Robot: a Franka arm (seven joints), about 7 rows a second.
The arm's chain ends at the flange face. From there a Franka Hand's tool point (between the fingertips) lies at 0.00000 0.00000 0.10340 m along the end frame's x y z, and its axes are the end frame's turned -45 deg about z.
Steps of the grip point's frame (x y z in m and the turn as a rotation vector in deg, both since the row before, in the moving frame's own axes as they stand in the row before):
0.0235, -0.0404, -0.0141, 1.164, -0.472, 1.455
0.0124, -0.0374, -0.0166, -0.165, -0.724, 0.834
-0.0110, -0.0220, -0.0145, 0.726, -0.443, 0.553
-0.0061, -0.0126, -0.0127, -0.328, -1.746, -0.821
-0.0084, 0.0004, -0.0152, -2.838, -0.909, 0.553
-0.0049, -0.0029, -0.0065, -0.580, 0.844, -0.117
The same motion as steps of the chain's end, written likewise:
-0.0099, -0.0443, -0.0141, 0.489, -1.157, 1.455
-0.0170, -0.0363, -0.0166, -0.629, -0.395, 0.834
-0.0218, -0.0074, -0.0145, 0.200, -0.827, 0.553
-0.0114, -0.0073, -0.0127, -1.467, -1.003, -0.821
-0.0081, 0.0014, -0.0151, -2.650, 1.364, 0.553
-0.0073, 0.0018, -0.0065, 0.187, 1.007, -0.117

